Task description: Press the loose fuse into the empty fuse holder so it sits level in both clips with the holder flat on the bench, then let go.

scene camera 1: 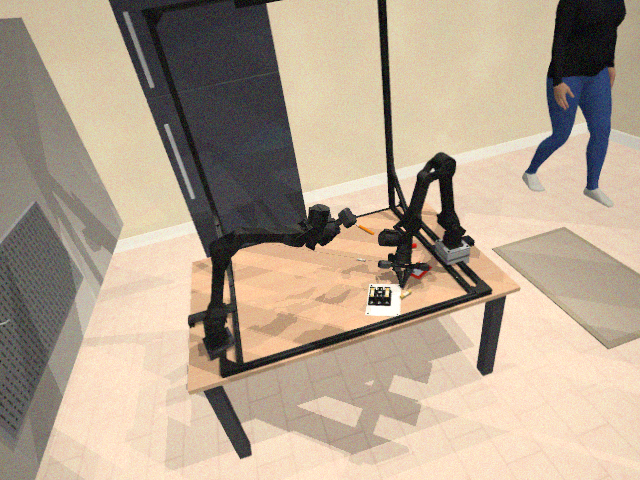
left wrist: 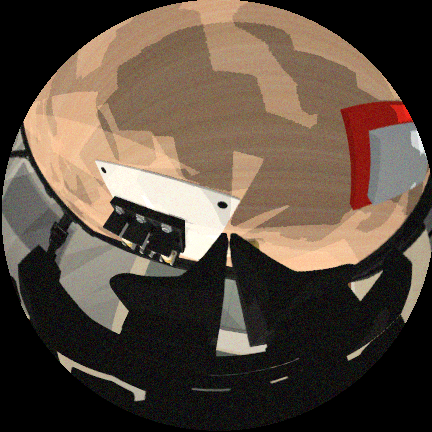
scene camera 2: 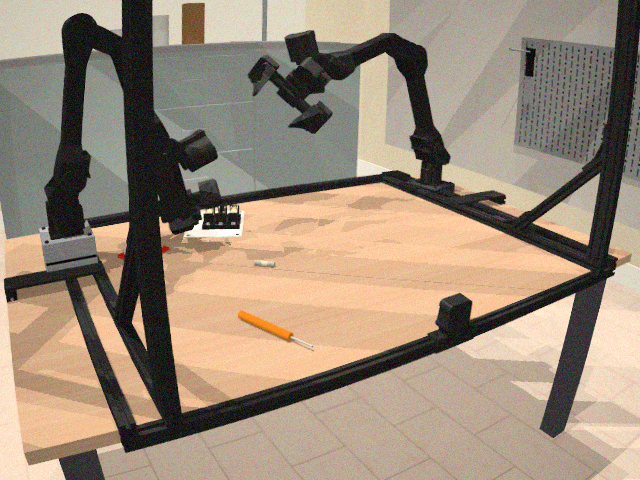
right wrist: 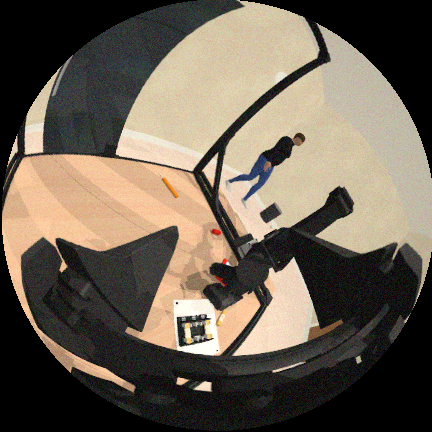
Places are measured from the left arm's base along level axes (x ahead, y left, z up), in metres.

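Pixels of known places: left gripper, fingertip midpoint: (scene camera 1: 401, 288) (left wrist: 227, 237); right gripper, fingertip midpoint: (scene camera 2: 272, 109) (right wrist: 234, 232); left arm's base, origin of the base link: (scene camera 1: 452, 243) (scene camera 2: 65, 231); right arm's base, origin of the base link: (scene camera 1: 218, 340) (left wrist: 68, 216) (scene camera 2: 430, 182).
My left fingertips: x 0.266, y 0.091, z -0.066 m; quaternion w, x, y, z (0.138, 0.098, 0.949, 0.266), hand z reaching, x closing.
Ahead of a thing's pixels: the offset from my left fingertips to its top centre. "*": to the spot under its first point.
The loose fuse {0.000 m ahead, 0.033 m left, 0.004 m up} (scene camera 1: 405, 294) (right wrist: 221, 318), pale with yellow ends, lies on the bench beside the white board (scene camera 1: 382, 311) (scene camera 2: 206, 234) (left wrist: 165, 190) (right wrist: 187, 308). The black fuse holder {* 0.095 m ahead, 0.009 m left, 0.000 m up} (scene camera 1: 379, 296) (scene camera 2: 221, 221) (left wrist: 150, 225) stands flat on that board; in the right wrist view it bears two fuses, with bare clips between them. My left gripper (scene camera 1: 402, 285) (left wrist: 227, 237) is shut, its tips almost touching, low by the loose fuse. In the left wrist view its fingers hide most of the fuse. My right gripper (scene camera 2: 275, 109) (right wrist: 234, 232) is open and empty, high above the table.
A red and grey object {0.112 m back, 0.079 m right, 0.002 m up} (scene camera 1: 419, 271) (left wrist: 356, 165) lies near the left arm's base. A small red item {0.159 m back, 0.235 m right, 0.007 m up} (scene camera 1: 413, 245) (right wrist: 216, 232), an orange-handled tool {0.018 m back, 0.471 m right, 0.001 m up} (scene camera 1: 366, 229) (scene camera 2: 264, 325) (right wrist: 170, 187) and a small grey-white cylinder {0.077 m ahead, 0.244 m right, 0.001 m down} (scene camera 1: 360, 259) (scene camera 2: 264, 263) lie farther along. A black frame edges the table.
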